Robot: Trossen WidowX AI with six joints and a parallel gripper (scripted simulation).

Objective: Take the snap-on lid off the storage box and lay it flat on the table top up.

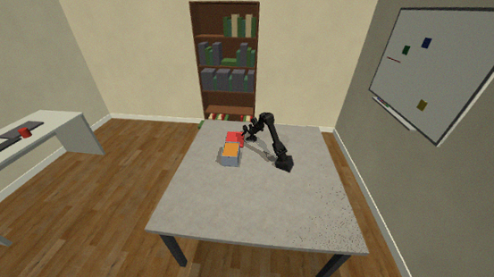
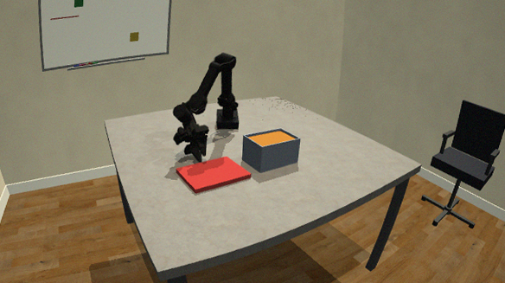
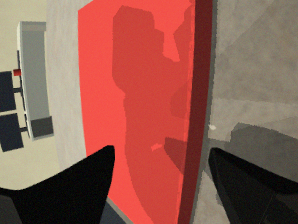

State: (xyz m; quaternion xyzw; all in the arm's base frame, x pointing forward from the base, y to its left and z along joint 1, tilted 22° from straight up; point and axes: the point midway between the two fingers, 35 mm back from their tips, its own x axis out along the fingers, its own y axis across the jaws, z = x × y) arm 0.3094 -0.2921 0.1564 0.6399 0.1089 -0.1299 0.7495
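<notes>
Now: hand 11 cm short of the red lid and 4 cm above it. The rest, counted from my hand: grey storage box: 11 cm ahead, 27 cm to the left.
</notes>
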